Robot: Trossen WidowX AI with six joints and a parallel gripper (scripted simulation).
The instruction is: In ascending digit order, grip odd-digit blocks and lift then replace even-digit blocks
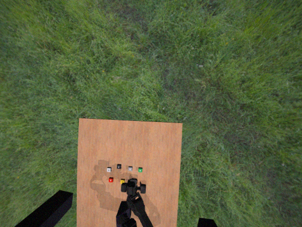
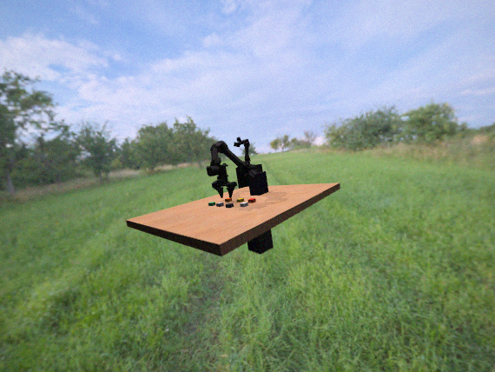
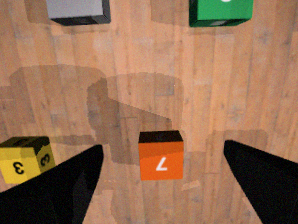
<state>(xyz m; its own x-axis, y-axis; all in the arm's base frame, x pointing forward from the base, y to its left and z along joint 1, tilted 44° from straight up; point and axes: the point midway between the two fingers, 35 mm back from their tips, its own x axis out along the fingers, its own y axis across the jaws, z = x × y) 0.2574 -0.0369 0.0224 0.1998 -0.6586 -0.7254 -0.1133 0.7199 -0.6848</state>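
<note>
Now: gripper tip 20 mm past the orange block and 20 mm above it. The rest, counted from my gripper tip: grey block: 90 mm ahead, 60 mm to the left, 20 mm below; then yellow block: 30 mm behind, 110 mm to the left, 20 mm below; then green block: 100 mm ahead, 30 mm to the right, 20 mm below.
</note>
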